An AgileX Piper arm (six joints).
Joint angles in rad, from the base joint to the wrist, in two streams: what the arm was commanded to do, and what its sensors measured. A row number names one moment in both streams.
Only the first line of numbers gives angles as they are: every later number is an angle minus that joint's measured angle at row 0.
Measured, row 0:
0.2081 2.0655 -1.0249 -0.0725 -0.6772 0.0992
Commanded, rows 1 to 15:
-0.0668 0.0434 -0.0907 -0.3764 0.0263 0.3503
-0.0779 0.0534 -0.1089 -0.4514 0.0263 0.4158
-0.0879 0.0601 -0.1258 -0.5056 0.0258 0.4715
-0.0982 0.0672 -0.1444 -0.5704 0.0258 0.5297
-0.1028 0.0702 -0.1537 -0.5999 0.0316 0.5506
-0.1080 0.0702 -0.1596 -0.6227 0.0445 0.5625
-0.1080 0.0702 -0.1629 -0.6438 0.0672 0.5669
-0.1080 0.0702 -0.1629 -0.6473 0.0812 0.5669
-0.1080 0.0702 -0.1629 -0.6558 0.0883 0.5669
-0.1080 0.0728 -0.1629 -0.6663 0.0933 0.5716
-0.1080 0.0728 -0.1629 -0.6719 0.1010 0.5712
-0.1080 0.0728 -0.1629 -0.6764 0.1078 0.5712
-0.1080 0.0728 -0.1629 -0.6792 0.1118 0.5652
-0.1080 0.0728 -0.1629 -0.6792 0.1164 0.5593
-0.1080 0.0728 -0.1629 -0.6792 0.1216 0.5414
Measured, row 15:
-0.1001 0.0718 -0.1596 -0.6614 0.1041 0.5635
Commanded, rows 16 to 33:
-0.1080 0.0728 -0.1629 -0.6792 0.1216 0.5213
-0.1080 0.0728 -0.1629 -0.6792 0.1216 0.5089
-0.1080 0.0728 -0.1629 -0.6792 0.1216 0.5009
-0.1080 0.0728 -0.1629 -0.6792 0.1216 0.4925
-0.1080 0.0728 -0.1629 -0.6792 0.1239 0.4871
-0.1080 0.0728 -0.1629 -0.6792 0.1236 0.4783
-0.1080 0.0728 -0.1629 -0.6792 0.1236 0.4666
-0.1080 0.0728 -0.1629 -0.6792 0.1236 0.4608
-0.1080 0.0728 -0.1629 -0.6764 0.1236 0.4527
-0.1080 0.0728 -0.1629 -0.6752 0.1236 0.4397
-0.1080 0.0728 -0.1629 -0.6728 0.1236 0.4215
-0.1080 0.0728 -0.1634 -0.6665 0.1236 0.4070
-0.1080 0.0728 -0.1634 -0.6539 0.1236 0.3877
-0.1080 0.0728 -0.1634 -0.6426 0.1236 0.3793
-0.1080 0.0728 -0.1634 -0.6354 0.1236 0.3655
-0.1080 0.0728 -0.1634 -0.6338 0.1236 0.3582
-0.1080 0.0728 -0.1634 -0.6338 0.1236 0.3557
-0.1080 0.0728 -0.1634 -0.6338 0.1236 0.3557
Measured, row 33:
-0.1004 0.0741 -0.1596 -0.6491 0.1288 0.3864
